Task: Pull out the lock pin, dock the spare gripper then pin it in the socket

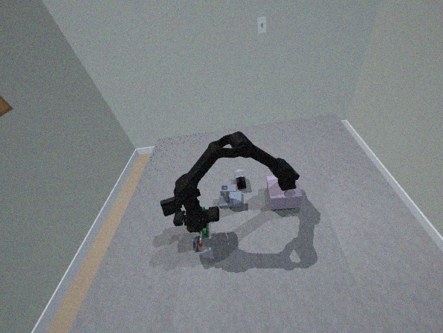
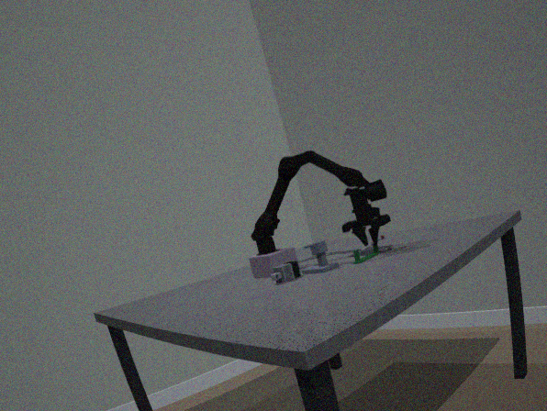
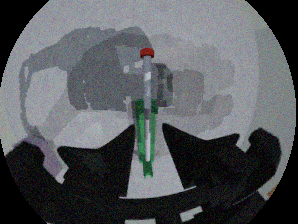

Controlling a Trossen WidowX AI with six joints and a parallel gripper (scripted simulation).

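The green cradle is 4 cm to the right of my gripper tip and 1 cm below it. From my gripper tip the other things lie so: socket: 13 cm behind, 14 cm to the right, 2 cm above; then spare gripper: 21 cm behind, 26 cm to the right, 1 cm below.
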